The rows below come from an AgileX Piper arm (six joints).
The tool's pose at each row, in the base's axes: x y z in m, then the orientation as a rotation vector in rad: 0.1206, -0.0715, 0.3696, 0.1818, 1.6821, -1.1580; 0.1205, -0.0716, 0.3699, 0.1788, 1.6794, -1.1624; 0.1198, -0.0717, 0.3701, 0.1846, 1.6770, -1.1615; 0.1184, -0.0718, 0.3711, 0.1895, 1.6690, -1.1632; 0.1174, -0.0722, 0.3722, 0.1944, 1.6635, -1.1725; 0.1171, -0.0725, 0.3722, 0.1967, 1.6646, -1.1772; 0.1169, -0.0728, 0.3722, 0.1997, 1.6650, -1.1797; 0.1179, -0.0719, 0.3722, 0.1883, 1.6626, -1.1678; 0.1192, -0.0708, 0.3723, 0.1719, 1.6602, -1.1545; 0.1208, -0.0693, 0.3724, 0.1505, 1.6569, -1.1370; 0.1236, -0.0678, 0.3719, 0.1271, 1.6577, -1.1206; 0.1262, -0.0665, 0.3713, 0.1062, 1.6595, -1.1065; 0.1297, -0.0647, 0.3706, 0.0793, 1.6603, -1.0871; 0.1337, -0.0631, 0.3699, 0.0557, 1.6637, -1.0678
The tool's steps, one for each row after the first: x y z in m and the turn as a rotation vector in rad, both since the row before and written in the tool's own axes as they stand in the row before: -0.0002, -0.0003, 0.0000, 0.0024, -0.0026, -0.0035; 0.0002, -0.0006, -0.0004, 0.0029, 0.0005, 0.0046; -0.0001, -0.0015, -0.0008, 0.0061, -0.0040, 0.0043; -0.0003, -0.0015, -0.0003, 0.0098, -0.0004, -0.0013; 0.0003, -0.0003, 0.0000, 0.0035, 0.0029, -0.0020; 0.0002, -0.0003, 0.0001, 0.0027, 0.0022, 0.0000; -0.0008, 0.0011, -0.0001, -0.0114, -0.0094, 0.0019; -0.0011, 0.0013, 0.0000, -0.0145, -0.0119, 0.0000; -0.0014, 0.0017, -0.0001, -0.0190, -0.0156, 0.0000; -0.0014, 0.0028, 0.0008, -0.0208, -0.0128, -0.0032; -0.0012, 0.0026, 0.0009, -0.0187, -0.0103, -0.0036; -0.0017, 0.0034, 0.0012, -0.0244, -0.0146, -0.0036; -0.0018, 0.0035, 0.0018, -0.0238, -0.0108, -0.0027
